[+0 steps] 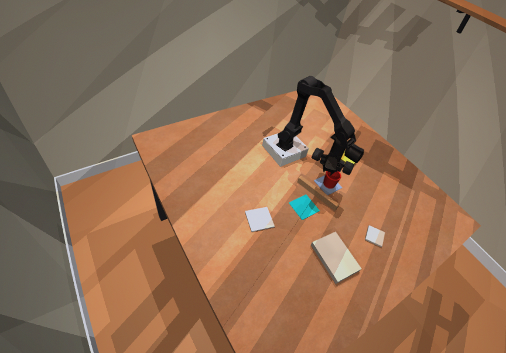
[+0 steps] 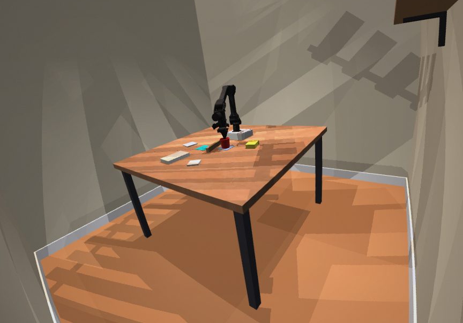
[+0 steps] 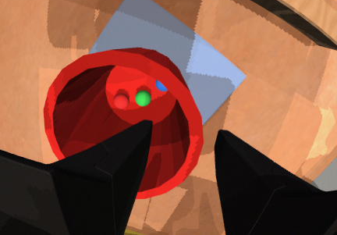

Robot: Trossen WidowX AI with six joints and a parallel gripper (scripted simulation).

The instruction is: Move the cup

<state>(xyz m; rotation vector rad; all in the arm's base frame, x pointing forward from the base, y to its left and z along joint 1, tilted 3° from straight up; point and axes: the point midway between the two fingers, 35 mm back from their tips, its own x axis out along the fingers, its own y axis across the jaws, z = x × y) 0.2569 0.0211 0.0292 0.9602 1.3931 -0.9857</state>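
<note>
Now: gripper tip 30 mm short of the red cup, 30 mm above it and 10 mm to the right of it. From my gripper tip the other things lie so: green marble (50 mm below, 20 mm ahead, 10 mm to the left); then blue marble (50 mm below, 20 mm ahead); then red marble (50 mm below, 40 mm ahead, 20 mm to the left).
</note>
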